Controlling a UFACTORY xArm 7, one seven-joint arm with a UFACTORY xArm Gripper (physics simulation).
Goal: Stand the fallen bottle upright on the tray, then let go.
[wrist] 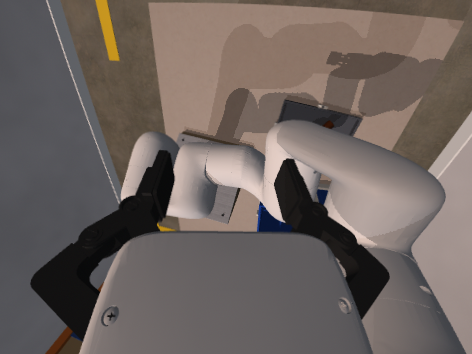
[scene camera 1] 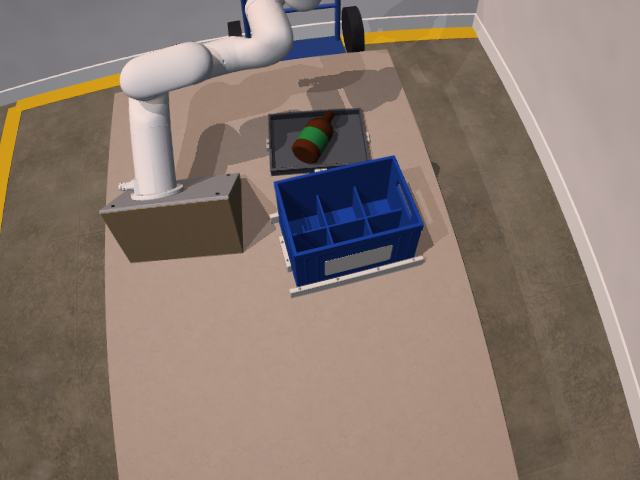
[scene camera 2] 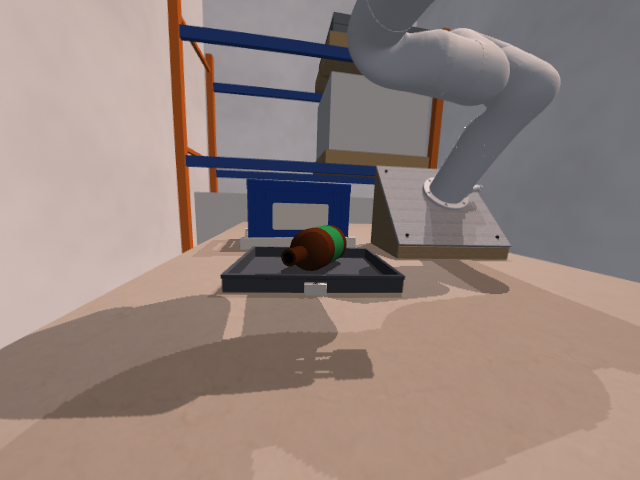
Labels:
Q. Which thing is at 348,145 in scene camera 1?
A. A dark grey tray.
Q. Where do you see a brown bottle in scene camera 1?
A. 310,144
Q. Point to a brown bottle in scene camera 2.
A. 311,249

